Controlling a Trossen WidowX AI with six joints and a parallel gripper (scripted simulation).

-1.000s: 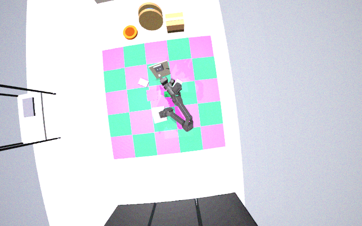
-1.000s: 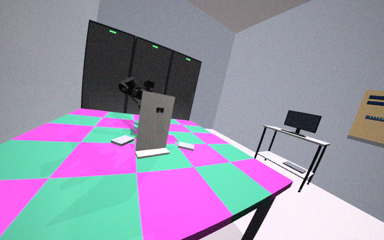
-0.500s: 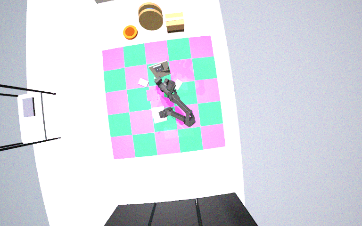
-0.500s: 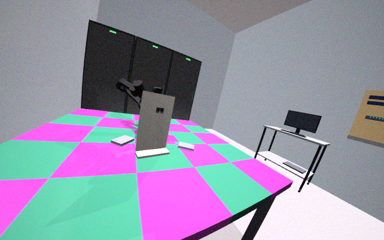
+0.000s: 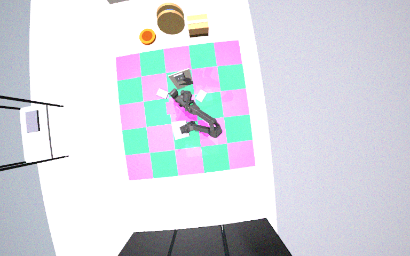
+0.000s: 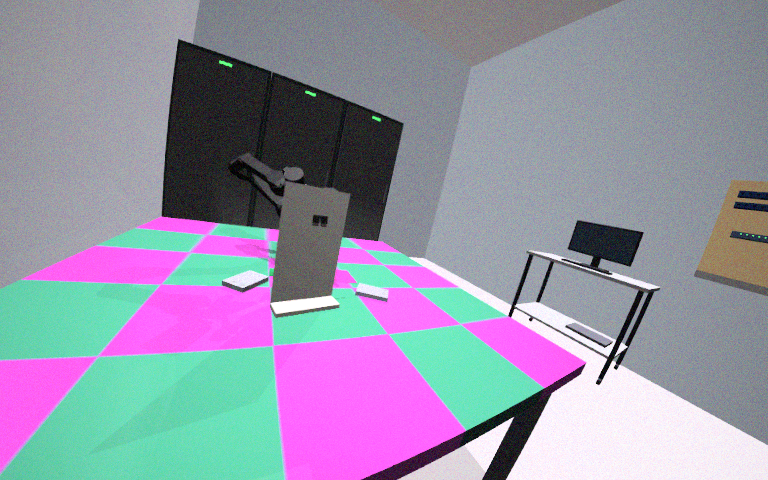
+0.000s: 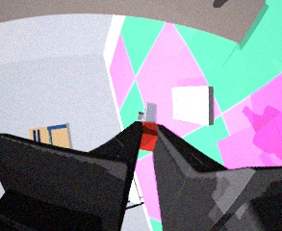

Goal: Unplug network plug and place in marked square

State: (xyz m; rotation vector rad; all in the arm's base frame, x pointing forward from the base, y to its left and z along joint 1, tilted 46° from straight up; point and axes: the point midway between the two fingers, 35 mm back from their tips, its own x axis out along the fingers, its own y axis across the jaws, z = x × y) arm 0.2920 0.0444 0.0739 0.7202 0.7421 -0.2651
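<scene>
My gripper tip is now 7 cm past the marked square, 7 cm to the right of it and 19 cm above it. Round my gripper tip: plug (1 cm ahead); upright panel (11 cm ahead, 11 cm to the right, 5 cm below).
</scene>
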